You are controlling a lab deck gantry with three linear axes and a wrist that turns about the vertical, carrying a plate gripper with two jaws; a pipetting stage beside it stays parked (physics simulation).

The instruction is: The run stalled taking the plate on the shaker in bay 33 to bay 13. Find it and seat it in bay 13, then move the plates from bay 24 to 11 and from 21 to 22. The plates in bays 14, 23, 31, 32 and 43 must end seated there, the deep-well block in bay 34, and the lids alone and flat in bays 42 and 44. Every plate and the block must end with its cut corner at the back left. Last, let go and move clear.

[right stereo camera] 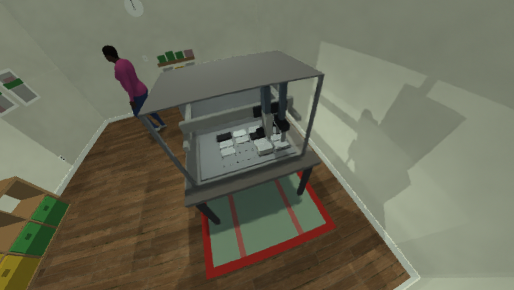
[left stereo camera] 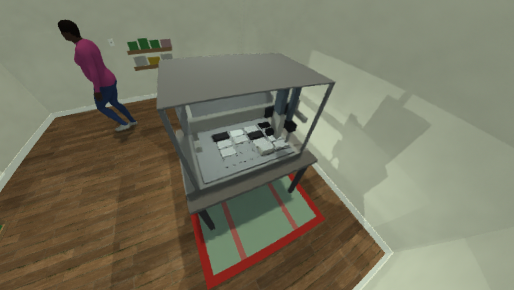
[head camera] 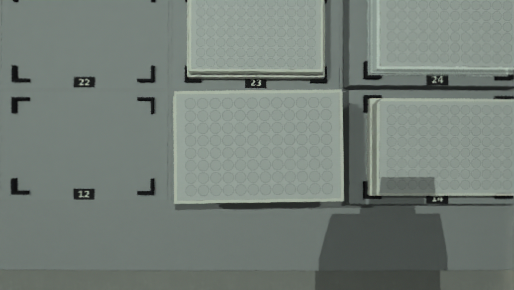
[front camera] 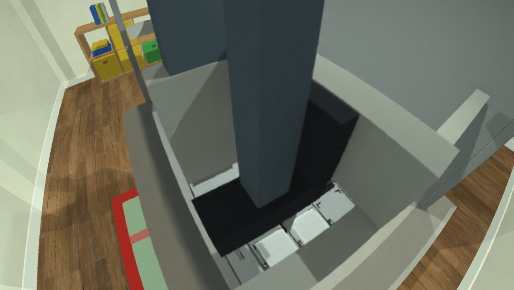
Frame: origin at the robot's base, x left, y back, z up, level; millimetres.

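Where they show: gripper, fingertip midpoint: (right stereo camera: 280, 137) (left stereo camera: 282, 137) (front camera: 261, 238); robot's base, link origin: (right stereo camera: 224, 166) (left stereo camera: 226, 167).
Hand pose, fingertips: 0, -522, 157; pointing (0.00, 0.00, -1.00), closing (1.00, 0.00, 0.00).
Each offset is from my fingertips to the top centre of the thing, as dx, dy, dz. "*": to the spot under its first point.
A large pale 96-well piece @(+44, +128, -100) (head camera: 258, 146) covers bay 13 in the head view; the tall white block @(* +52, +154, -101) (left stereo camera: 263, 146) (right stereo camera: 263, 146) shows there in the stereo views. Pale plates stand in bay 23 @(* +141, +131, -143) (head camera: 255, 37), bay 24 @(* +136, -28, -128) (head camera: 442, 37) (front camera: 310, 225) and bay 14 @(* +47, -28, -128) (head camera: 442, 142) (front camera: 277, 245). Bays 12 and 22 are empty, as is bay 34 in the front view. The dark shaker bay 33 @(+258, +126, -126) (left stereo camera: 255, 135) shows in the left stereo view. My gripper's jaws cannot be made out; gantry bodies hide them in the front view. Cut corners are not readable.
A dark blue mast (front camera: 272, 100) and wide black housing (front camera: 220, 220) block the front view of the deck's middle. In the stereo views the masts stand over the right part of the deck, under the canopy @(* +98, +364, +534) (left stereo camera: 240, 75) (right stereo camera: 235, 77). A person (left stereo camera: 95, 65) (right stereo camera: 127, 75) is behind the enclosure.
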